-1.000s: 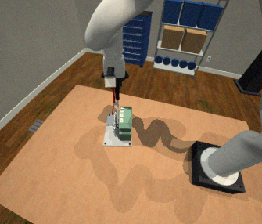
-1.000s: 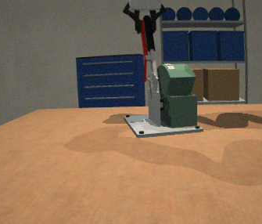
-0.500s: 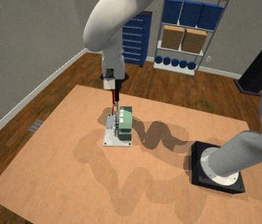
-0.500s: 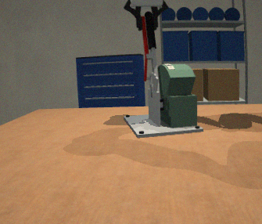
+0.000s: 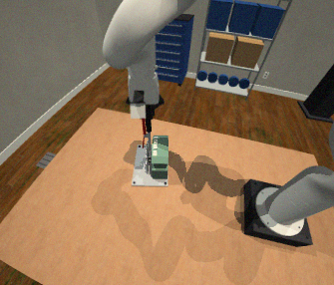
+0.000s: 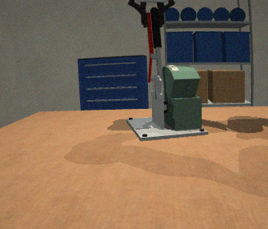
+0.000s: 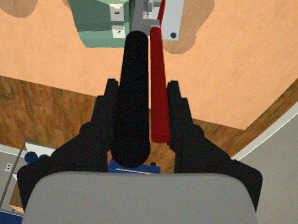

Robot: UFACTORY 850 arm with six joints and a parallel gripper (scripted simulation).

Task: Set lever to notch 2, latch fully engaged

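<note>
My gripper is now 110 mm above the red bar, 20 mm to the right of it and 10 mm short of it.
</note>
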